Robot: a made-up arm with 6 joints. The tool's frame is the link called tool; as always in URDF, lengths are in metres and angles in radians. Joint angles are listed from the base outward. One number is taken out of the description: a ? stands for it. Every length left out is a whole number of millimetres.
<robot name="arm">
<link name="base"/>
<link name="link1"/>
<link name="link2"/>
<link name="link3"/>
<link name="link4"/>
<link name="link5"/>
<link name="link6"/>
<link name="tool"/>
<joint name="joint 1" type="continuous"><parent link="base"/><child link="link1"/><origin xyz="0.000 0.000 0.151" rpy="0.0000 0.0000 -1.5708"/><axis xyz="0 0 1"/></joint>
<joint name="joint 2" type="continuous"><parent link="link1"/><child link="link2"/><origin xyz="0.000 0.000 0.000" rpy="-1.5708 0.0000 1.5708"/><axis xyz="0 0 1"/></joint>
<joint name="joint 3" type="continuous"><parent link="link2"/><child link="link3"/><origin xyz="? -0.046 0.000" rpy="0.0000 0.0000 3.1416"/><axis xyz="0 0 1"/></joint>
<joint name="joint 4" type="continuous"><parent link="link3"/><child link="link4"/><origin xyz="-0.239 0.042 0.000" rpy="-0.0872 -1.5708 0.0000"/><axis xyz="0 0 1"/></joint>
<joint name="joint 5" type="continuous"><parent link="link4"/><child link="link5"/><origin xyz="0.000 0.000 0.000" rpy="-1.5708 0.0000 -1.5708"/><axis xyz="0 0 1"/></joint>
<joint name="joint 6" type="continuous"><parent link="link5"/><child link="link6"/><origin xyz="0.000 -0.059 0.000" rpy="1.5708 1.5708 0.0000"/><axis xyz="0 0 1"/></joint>
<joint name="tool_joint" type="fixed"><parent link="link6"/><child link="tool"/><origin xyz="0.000 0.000 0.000" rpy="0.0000 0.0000 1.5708"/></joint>
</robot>
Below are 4 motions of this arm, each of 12 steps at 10 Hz.
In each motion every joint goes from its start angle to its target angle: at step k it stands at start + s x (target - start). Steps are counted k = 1, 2, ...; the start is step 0. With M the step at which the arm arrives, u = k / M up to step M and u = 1 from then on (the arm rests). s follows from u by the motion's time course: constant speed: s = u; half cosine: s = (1 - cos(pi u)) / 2; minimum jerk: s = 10 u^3 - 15 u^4 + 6 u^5.
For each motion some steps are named. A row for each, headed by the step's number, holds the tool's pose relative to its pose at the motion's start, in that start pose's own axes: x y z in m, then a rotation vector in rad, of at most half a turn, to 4 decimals.
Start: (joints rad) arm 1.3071 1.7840 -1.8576 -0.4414 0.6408 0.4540
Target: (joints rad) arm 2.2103 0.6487 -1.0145 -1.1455 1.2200 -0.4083
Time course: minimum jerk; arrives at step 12
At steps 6, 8, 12:
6: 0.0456 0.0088 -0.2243 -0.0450 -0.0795 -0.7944
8: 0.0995 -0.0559 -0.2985 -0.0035 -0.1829 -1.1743
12: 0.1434 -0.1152 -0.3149 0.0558 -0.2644 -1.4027

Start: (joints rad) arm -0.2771 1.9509 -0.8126 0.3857 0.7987 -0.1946
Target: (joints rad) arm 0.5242 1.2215 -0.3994 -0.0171 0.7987 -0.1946
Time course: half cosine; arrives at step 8
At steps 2, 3, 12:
2: 0.0317 0.0297 -0.0067 0.0664 -0.0096 -0.1635
3: 0.0700 0.0544 -0.0117 0.1355 -0.0241 -0.3449
12: 0.2245 0.0616 -0.0134 0.3675 -0.1388 -1.1156

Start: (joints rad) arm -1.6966 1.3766 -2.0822 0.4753 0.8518 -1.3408
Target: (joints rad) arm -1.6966 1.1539 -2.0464 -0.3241 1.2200 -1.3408
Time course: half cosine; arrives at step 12
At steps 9, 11, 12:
9: -0.0026 0.0009 -0.0987 -0.0085 0.5817 -0.3810
11: -0.0026 0.0011 -0.1157 0.0002 0.6825 -0.4146
12: -0.0027 0.0011 -0.1180 0.0016 0.6959 -0.4185

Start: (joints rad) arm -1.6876 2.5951 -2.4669 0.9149 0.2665 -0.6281
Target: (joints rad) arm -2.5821 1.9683 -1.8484 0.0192 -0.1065 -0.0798
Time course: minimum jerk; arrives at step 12
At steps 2, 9, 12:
2: -0.0111 -0.0164 -0.0083 0.0439 -0.0157 -0.0050
9: -0.1770 -0.2587 -0.3637 0.9832 -0.3597 -0.2204
12: -0.1829 -0.2623 -0.4133 1.0756 -0.3853 -0.2611

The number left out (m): -0.334
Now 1 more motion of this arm.
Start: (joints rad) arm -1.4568 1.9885 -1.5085 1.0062 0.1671 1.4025
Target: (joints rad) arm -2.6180 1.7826 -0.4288 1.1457 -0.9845 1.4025
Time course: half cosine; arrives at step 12
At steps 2, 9, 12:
2: -0.0369 0.0179 -0.0085 -0.0910 -0.0979 0.0521
9: -0.3423 -0.0074 -0.2836 -0.9285 -1.4175 0.4931
12: -0.3510 -0.0521 -0.3368 -0.9951 -1.6947 0.5391

